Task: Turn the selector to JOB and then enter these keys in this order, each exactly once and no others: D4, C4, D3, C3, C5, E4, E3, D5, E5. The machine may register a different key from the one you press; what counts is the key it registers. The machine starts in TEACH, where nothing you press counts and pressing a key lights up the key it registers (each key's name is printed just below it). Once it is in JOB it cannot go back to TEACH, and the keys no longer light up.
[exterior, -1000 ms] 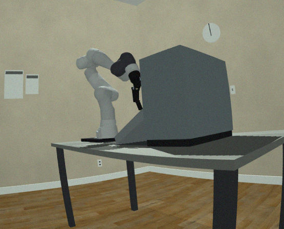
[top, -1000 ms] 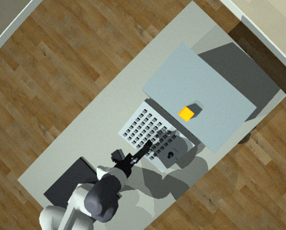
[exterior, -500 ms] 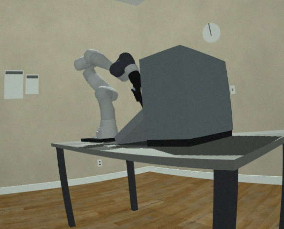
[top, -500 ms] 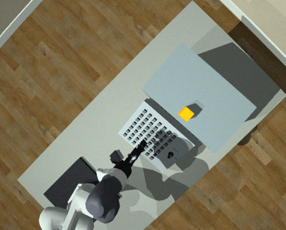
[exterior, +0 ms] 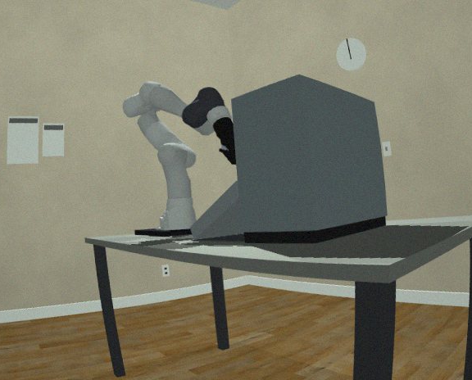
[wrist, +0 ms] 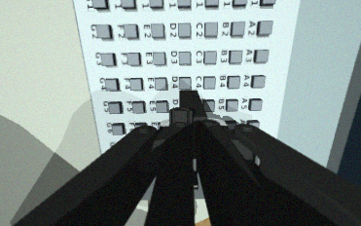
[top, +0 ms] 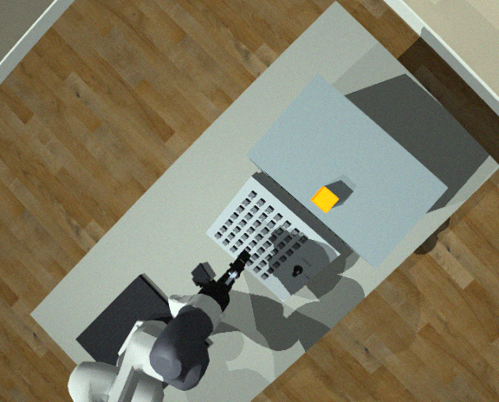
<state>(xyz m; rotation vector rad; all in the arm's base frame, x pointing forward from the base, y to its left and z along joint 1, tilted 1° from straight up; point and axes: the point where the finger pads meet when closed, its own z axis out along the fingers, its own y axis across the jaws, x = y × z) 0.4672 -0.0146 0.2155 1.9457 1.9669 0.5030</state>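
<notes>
Right now the key D4 is 120 mm below my hand and 60 mm ahead of it. From my hand the other things lie so: D5 key: 120 mm below, 60 mm ahead, 30 mm to the right; E3 key: 140 mm below, 30 mm to the left, 30 mm ahead; key C5: 110 mm below, 90 mm ahead, 30 mm to the right.
</notes>
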